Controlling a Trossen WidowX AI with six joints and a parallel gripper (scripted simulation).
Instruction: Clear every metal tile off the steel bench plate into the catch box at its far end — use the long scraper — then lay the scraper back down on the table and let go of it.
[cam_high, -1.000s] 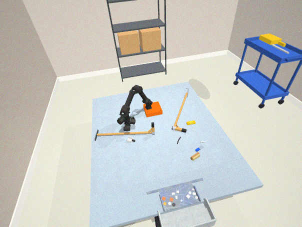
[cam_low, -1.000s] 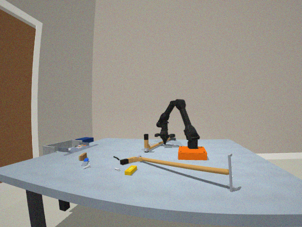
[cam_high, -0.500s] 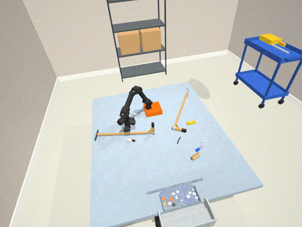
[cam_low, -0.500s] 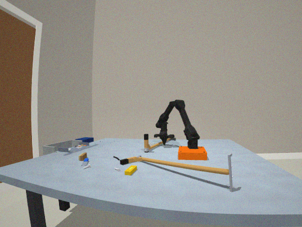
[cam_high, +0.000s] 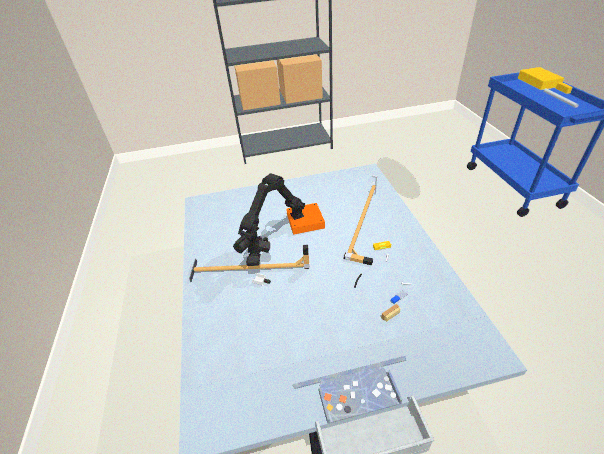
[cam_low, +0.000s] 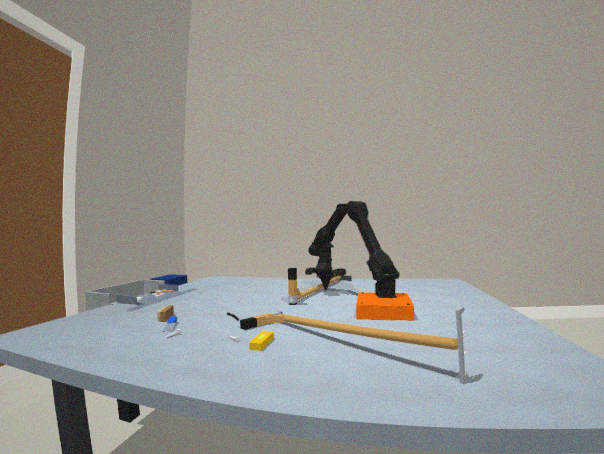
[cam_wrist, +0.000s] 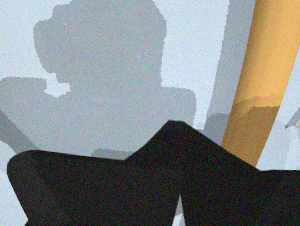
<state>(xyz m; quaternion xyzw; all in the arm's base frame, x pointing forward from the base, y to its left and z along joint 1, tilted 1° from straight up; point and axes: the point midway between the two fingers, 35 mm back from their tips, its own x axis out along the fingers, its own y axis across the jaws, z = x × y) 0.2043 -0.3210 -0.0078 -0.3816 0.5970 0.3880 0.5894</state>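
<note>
Now: gripper tip 2 cm short of the scraper, 4 cm to the left of it and 5 cm below it. Also, from my gripper tip: white-and-black piece 13 cm ahead, 1 cm to the right; then yellow block 20 cm ahead, 63 cm to the left; then black curved strip 34 cm ahead, 40 cm to the left, 1 cm below.
</note>
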